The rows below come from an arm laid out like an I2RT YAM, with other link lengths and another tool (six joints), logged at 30 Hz.
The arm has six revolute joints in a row. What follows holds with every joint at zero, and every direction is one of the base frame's. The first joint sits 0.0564 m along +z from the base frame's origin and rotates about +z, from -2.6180 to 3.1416 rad. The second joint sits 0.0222 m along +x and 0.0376 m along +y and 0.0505 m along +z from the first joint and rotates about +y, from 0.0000 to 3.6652 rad. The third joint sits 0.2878 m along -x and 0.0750 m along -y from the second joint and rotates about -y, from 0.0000 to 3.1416 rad. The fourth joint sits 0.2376 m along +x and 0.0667 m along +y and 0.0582 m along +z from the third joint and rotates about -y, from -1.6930 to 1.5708 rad. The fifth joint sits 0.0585 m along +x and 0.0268 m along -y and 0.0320 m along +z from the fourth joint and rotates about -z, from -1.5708 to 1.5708 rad. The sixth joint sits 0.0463 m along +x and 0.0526 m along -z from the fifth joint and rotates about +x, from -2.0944 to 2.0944 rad. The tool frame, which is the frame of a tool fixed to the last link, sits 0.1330 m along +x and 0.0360 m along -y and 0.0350 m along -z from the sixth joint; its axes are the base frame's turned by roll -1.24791, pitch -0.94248 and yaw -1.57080 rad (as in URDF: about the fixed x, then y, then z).
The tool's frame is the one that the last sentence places.
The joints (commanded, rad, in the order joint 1, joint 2, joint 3, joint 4, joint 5, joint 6), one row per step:
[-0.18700 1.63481 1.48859 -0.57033 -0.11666 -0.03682]
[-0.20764 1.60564 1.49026 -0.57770 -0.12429 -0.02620]
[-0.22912 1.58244 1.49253 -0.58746 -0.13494 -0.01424]
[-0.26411 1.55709 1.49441 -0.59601 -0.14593 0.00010]
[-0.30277 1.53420 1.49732 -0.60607 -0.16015 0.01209]
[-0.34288 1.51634 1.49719 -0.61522 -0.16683 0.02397]
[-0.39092 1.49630 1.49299 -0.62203 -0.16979 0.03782]
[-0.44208 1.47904 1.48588 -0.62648 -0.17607 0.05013]
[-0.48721 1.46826 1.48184 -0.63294 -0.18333 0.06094]
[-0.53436 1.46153 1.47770 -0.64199 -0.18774 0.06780]
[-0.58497 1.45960 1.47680 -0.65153 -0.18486 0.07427]
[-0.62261 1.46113 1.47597 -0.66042 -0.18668 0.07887]
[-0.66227 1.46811 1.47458 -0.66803 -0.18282 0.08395]
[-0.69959 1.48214 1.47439 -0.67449 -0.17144 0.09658]
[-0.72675 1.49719 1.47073 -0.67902 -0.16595 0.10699]
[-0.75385 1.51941 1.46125 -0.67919 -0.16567 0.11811]
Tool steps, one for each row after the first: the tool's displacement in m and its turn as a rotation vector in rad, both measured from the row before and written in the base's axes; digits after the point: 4 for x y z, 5 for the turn. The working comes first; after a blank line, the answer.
Tool pose at each row, in the base's axes (x y z in m, rotation vector in rad; the steps are taken from these numbers as rounded here):
[0.4202 -0.0934 0.2179 -2.20199 0.68688 -1.18897]
[0.4138 -0.0993 0.2290 -2.17486 0.70616 -1.21950]
[0.4076 -0.1049 0.2373 -2.14938 0.72896 -1.23971]
[0.3994 -0.1153 0.2463 -2.11847 0.76729 -1.26964]
[0.3908 -0.1263 0.2545 -2.08845 0.80555 -1.29662]
[0.3815 -0.1387 0.2595 -2.06504 0.85384 -1.32140]
[0.3700 -0.1539 0.2640 -2.03891 0.91497 -1.35296]
[0.3580 -0.1692 0.2666 -2.01210 0.97697 -1.38069]
[0.3475 -0.1819 0.2677 -1.98864 1.03269 -1.39883]
[0.3361 -0.1954 0.2669 -1.97089 1.09312 -1.41255]
[0.3236 -0.2111 0.2656 -1.95433 1.16427 -1.42953]
[0.3144 -0.2217 0.2632 -1.94119 1.21699 -1.43387]
[0.3045 -0.2340 0.2588 -1.92925 1.28027 -1.43620]
[0.2949 -0.2467 0.2524 -1.91300 1.35695 -1.43424]
[0.2880 -0.2554 0.2447 -1.89999 1.41666 -1.42087]
[0.2820 -0.2636 0.2328 -1.88527 1.47778 -1.39381]

[-0.0064 -0.0059 0.0111 0.00838 -0.02430 -0.02166]
[-0.0062 -0.0056 0.0083 0.01248 -0.01728 -0.02073]
[-0.0082 -0.0104 0.0090 0.01334 -0.02055 -0.03516]
[-0.0086 -0.0110 0.0082 0.01343 -0.01840 -0.03452]
[-0.0093 -0.0124 0.0050 0.01059 -0.01055 -0.04174]
[-0.0115 -0.0152 0.0045 0.00953 -0.01085 -0.05368]
[-0.0120 -0.0153 0.0026 0.01091 -0.00875 -0.05313]
[-0.0105 -0.0127 0.0011 0.01225 -0.00429 -0.04539]
[-0.0114 -0.0135 -0.0008 0.01080 0.00281 -0.04750]
[-0.0125 -0.0157 -0.0013 0.00807 0.00640 -0.05669]
[-0.0092 -0.0106 -0.0024 0.01075 0.00729 -0.03887]
[-0.0099 -0.0123 -0.0044 0.01143 0.01257 -0.04577]
[-0.0096 -0.0127 -0.0064 0.01647 0.01613 -0.05396]
[-0.0069 -0.0087 -0.0077 0.01966 0.01603 -0.03794]
[-0.0060 -0.0082 -0.0119 0.02868 0.01946 -0.03455]

